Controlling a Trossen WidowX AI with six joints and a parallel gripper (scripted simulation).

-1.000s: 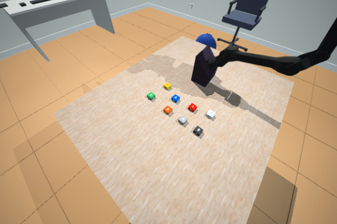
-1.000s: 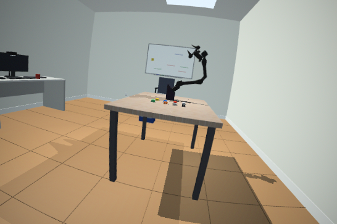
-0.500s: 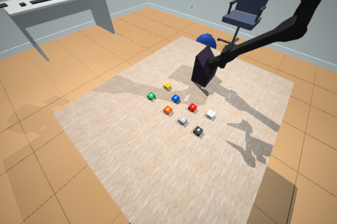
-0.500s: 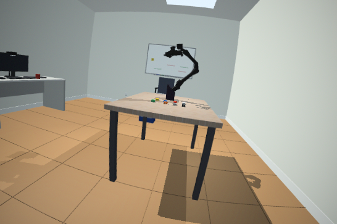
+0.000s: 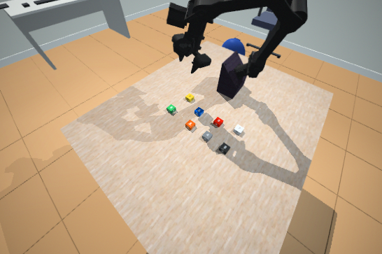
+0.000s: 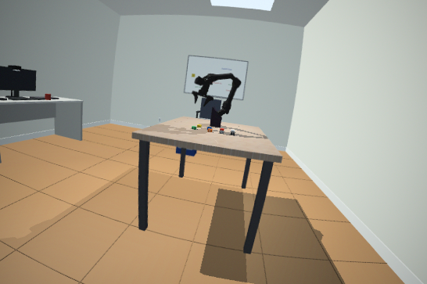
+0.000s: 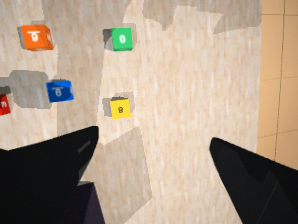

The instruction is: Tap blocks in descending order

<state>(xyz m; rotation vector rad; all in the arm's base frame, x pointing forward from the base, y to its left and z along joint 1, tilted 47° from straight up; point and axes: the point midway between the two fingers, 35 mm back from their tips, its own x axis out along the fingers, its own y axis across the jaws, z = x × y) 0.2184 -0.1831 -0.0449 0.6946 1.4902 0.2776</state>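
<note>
My gripper tip is now 18 cm above the blue block, 11 cm to the right of it and 4 cm short of it. Round my gripper tip: green block (18 cm below, 11 cm ahead); yellow block (18 cm below, 2 cm to the left); orange block (18 cm below, 13 cm to the left, 13 cm ahead).
</note>
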